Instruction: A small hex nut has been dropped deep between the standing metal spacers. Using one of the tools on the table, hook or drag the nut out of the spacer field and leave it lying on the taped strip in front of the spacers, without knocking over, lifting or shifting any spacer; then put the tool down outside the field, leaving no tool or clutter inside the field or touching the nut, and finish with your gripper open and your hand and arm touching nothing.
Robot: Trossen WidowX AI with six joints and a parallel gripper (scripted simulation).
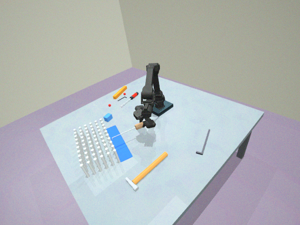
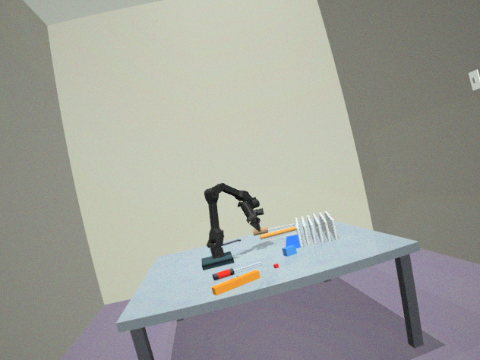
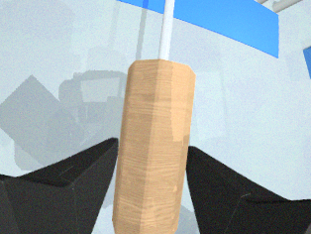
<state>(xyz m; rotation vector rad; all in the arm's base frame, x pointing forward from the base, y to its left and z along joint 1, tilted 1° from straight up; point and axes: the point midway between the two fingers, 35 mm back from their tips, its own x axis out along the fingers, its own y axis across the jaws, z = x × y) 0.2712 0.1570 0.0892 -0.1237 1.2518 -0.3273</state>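
The blue taped strip is 17 cm ahead of my gripper tip, 9 cm below it and 8 cm to the right of it. Also, from my gripper tip: hex key: 56 cm to the right, 16 cm behind, 9 cm below; then thin-rod tool: 10 cm ahead, 2 cm to the right; then blue block: 36 cm to the right, 10 cm ahead, 7 cm below.
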